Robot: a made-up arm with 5 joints. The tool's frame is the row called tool. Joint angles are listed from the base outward. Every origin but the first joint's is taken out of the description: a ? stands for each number. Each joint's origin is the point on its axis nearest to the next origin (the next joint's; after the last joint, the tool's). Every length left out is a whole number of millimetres.
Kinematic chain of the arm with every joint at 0, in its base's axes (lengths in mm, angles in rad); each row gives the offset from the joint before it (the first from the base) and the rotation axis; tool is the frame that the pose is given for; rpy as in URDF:
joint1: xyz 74 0 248 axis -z
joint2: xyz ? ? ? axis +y
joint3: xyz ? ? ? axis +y
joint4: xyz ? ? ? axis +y
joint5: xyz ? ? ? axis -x
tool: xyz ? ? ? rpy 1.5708 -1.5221 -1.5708
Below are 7 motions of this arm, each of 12 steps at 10 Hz.
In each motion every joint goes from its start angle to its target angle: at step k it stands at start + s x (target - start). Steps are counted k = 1, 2, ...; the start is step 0. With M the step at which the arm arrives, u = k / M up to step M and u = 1 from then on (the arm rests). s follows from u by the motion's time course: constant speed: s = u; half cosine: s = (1 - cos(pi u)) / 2; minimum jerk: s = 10 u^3 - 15 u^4 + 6 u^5.
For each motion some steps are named. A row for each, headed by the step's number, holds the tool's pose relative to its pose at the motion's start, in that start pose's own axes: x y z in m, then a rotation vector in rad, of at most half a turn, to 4 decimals.
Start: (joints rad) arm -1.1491 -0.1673 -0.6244 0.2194 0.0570
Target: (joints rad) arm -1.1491 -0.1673 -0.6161 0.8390 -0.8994
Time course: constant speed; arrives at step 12
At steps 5, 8, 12:
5: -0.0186 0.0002 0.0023 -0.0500 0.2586 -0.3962
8: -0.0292 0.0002 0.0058 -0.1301 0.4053 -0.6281
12: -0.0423 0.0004 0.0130 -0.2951 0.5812 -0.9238

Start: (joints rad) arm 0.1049 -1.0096 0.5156 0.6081 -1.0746
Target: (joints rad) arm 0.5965 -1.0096 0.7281 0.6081 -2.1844
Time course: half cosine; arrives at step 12
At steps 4, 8, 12:
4: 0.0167 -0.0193 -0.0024 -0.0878 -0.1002 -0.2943
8: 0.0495 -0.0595 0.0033 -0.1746 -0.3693 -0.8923
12: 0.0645 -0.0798 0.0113 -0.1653 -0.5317 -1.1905

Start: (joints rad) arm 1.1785 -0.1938 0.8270 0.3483 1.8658
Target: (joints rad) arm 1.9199 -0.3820 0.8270 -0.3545 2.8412
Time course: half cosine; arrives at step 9
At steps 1, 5, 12:
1: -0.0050 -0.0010 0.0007 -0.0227 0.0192 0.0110
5: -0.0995 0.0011 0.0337 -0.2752 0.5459 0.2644
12: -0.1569 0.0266 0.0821 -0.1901 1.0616 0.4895

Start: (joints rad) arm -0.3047 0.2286 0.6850 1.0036 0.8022
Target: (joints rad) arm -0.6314 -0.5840 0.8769 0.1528 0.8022
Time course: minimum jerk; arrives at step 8
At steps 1, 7, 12:
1: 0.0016 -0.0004 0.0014 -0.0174 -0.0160 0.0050
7: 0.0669 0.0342 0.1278 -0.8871 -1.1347 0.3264
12: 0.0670 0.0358 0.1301 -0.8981 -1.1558 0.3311

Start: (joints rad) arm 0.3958 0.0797 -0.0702 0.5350 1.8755
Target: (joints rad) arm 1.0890 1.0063 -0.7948 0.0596 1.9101
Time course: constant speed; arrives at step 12
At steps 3, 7, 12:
3: -0.0475 0.0148 -0.0158 -0.0269 0.1637 -0.0760
7: -0.1119 0.0493 -0.0231 -0.0566 0.3904 -0.1615
12: -0.1826 0.1123 -0.0069 -0.0803 0.6849 -0.2425

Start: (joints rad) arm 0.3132 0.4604 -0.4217 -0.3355 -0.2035
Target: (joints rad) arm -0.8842 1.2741 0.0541 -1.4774 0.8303
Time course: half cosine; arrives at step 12
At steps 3, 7, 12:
3: -0.0455 0.0436 0.0098 0.1619 0.0508 0.1016
7: -0.1524 0.1601 0.1319 0.7399 0.0351 0.4342
12: -0.1781 0.1745 0.2647 1.1817 -0.1838 0.6461

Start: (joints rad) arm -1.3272 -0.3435 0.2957 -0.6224 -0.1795
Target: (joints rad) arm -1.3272 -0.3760 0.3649 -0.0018 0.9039
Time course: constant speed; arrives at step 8
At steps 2, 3, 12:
2: -0.0119 -0.0028 0.0022 -0.0153 0.1641 0.2702
3: -0.0178 -0.0041 0.0040 -0.0062 0.2481 0.4042
12: -0.0448 -0.0104 0.0196 0.2127 0.6559 1.0426

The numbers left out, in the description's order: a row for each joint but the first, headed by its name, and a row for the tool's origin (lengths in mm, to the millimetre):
joint2: 44 -5 0
joint3: 17 0 70
joint4: 145 0 6
joint5: 70 0 0
tool: 0 0 0

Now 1 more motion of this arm.
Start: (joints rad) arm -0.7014 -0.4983 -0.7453 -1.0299 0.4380
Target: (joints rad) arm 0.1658 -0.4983 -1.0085 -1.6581 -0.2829
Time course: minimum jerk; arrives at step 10
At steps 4, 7, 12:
4: 0.0260 -0.0093 -0.0078 0.1222 -0.3262 -0.0430
7: 0.0682 -0.0019 -0.0025 0.5860 -0.7639 -0.2034
12: 0.0785 0.0037 0.0042 0.7896 -0.8540 -0.2711

